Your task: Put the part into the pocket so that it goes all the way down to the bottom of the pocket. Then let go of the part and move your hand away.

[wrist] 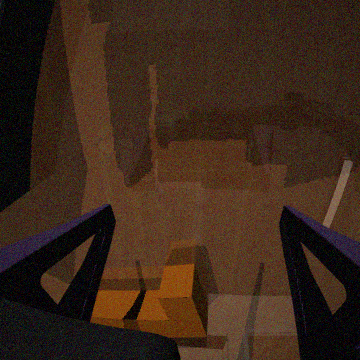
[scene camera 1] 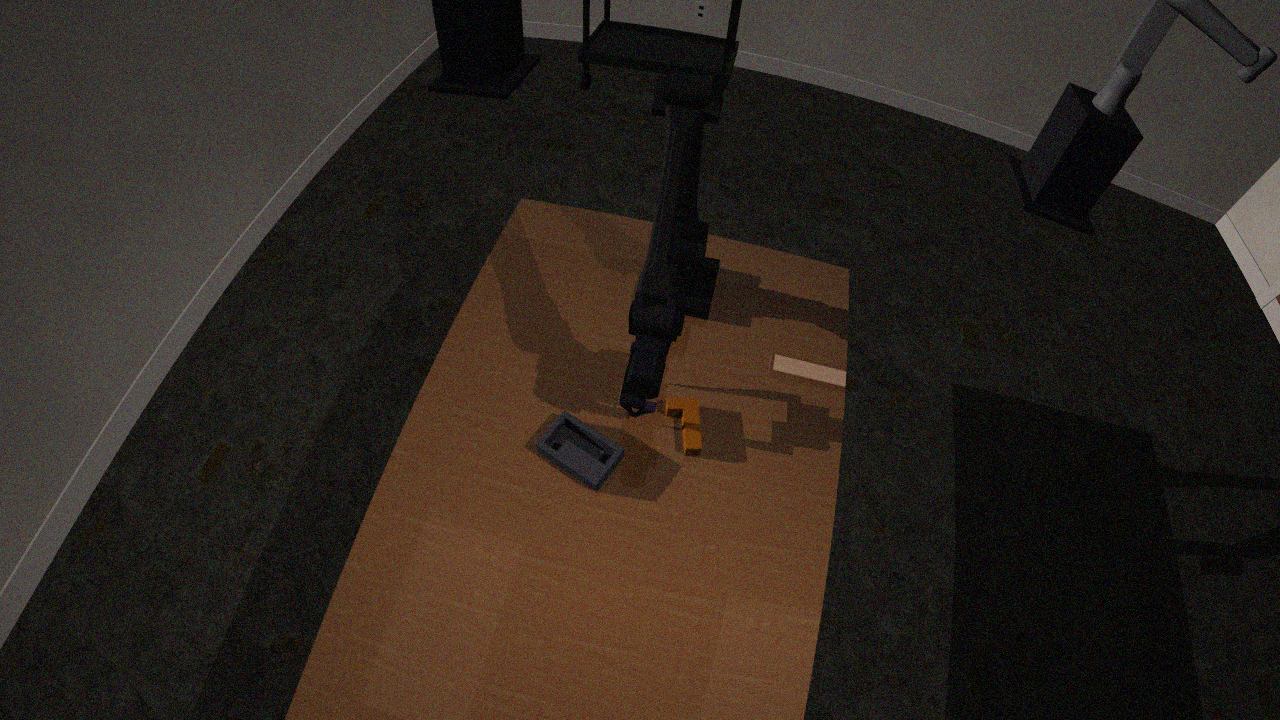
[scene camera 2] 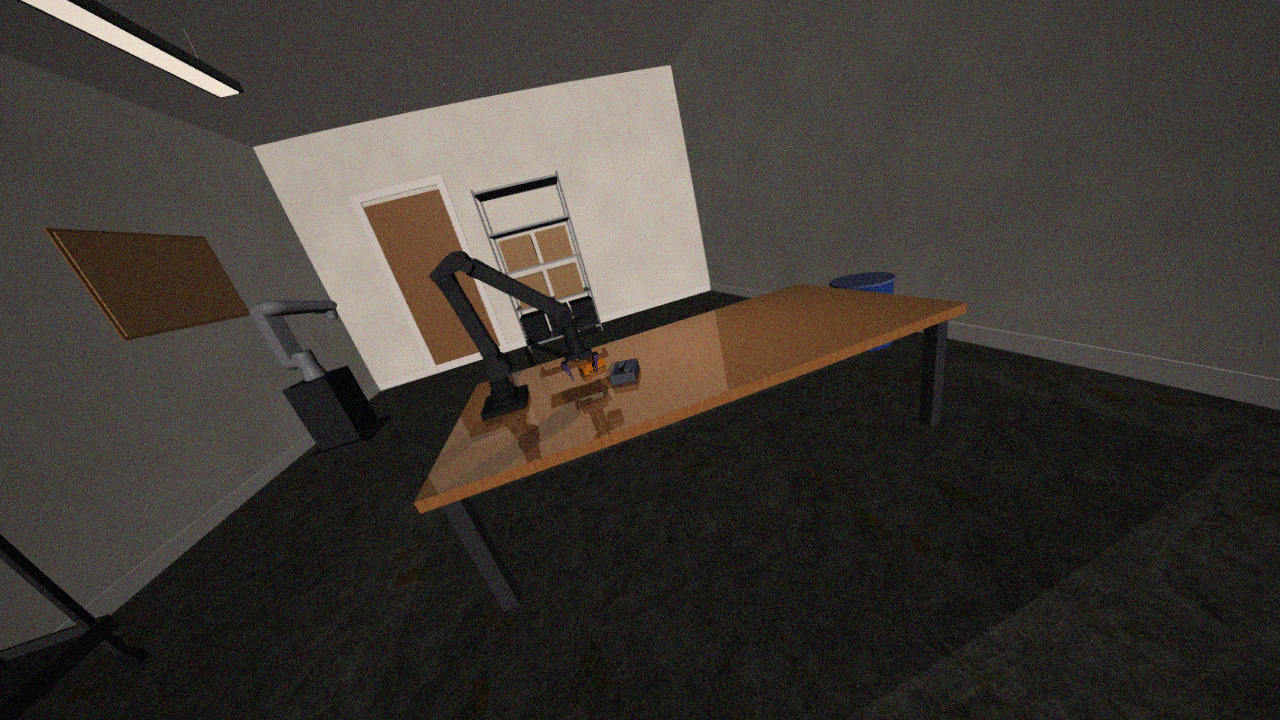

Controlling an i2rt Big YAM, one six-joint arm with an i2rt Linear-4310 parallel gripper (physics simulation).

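Places are measured from the arm's base along level axes (x ahead, y left, z up), in metres.
Where they show: gripper, between the fingertips: (wrist: 194,214) (scene camera 2: 585,376); arm's base, origin of its link: (scene camera 1: 679,279) (scene camera 2: 506,398).
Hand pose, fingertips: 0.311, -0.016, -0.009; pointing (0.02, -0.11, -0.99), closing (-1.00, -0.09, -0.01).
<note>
Each offset is from my fingertips to the top centre of the thing, as dx, dy, dz. Level surfaces: height alone.
The orange L-shaped part @[+0.041, +0.103, +0.010] (scene camera 1: 691,431) (scene camera 2: 588,368) (wrist: 177,280) lies on the table, outside the pocket. The dark grey block with the pocket @[+0.147, -0.071, +0.017] (scene camera 1: 567,467) (scene camera 2: 625,379) stands beside it; in the scene camera 1 view the pocket shows no part in it. A dark side of the block (wrist: 20,125) shows at the left edge of the wrist view. My gripper (scene camera 1: 648,413) (scene camera 2: 581,367) (wrist: 194,214) is open and empty, low over the table close to the part. In the wrist view the part lies low in the picture, nearer the left finger, and the dark gripper body hides some of it.
A pale flat strip (scene camera 1: 808,369) (wrist: 340,192) lies near the table's right edge in the scene camera 1 view. The wooden table @[dz -0.020] (scene camera 1: 537,582) (scene camera 2: 805,326) carries my arm's base. A grey arm on a black pedestal (scene camera 1: 1078,152) (scene camera 2: 331,407) stands off the table. Shadows darken the wrist view.
</note>
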